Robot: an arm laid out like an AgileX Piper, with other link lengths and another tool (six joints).
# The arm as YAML. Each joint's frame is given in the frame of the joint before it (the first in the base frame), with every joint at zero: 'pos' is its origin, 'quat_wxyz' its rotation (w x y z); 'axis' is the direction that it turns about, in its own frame. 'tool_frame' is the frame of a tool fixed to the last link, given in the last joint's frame.
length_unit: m
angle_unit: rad
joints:
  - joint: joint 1
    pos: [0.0, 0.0, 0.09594]
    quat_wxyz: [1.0, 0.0, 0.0, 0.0]
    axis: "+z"
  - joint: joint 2
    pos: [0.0, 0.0, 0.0]
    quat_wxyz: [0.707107, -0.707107, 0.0, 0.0]
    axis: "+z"
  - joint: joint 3
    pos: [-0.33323, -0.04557, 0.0]
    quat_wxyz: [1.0, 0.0, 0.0, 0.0]
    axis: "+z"
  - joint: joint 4
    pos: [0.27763, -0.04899, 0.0]
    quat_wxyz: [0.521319, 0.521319, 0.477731, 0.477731]
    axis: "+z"
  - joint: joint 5
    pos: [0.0, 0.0, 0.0]
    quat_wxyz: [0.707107, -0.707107, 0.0, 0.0]
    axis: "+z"
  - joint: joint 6
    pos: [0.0, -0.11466, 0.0]
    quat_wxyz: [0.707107, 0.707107, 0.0, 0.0]
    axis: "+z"
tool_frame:
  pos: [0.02, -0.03, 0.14]
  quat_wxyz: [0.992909, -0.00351, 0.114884, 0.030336]
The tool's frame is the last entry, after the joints.
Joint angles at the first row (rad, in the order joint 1, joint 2, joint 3, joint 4, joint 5, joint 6):
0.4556, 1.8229, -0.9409, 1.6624, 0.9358, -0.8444
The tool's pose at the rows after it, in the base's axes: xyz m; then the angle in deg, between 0 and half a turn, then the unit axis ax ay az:
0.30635 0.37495 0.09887 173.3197 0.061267 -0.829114 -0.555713
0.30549 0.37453 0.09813 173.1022 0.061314 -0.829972 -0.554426
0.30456 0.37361 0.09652 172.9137 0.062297 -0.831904 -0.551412
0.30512 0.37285 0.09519 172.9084 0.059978 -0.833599 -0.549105
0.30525 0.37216 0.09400 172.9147 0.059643 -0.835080 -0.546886
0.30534 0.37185 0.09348 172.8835 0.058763 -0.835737 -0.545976
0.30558 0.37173 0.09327 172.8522 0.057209 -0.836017 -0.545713
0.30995 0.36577 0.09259 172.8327 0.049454 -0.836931 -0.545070
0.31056 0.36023 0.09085 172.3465 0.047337 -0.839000 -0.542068
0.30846 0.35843 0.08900 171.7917 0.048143 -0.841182 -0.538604
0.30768 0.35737 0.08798 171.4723 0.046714 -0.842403 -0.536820
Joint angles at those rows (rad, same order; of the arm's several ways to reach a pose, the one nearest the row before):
0.4556, 1.8229, -0.9409, 1.6580, 0.9358, -0.8431
0.4556, 1.8229, -0.9409, 1.6522, 0.9358, -0.8382
0.4556, 1.8229, -0.9409, 1.6426, 0.9338, -0.8332
0.4556, 1.8229, -0.9409, 1.6390, 0.9277, -0.8281
0.4556, 1.8229, -0.9409, 1.6346, 0.9237, -0.8257
0.4556, 1.8229, -0.9409, 1.6327, 0.9216, -0.8232
0.4556, 1.8229, -0.9409, 1.6327, 0.9199, -0.8204
0.4375, 1.8229, -0.9409, 1.6226, 0.9238, -0.8088
0.4231, 1.8229, -0.9409, 1.6001, 0.9318, -0.7942
0.4210, 1.8229, -0.9409, 1.5831, 0.9343, -0.7822
0.4197, 1.8229, -0.9409, 1.5749, 0.9343, -0.7732

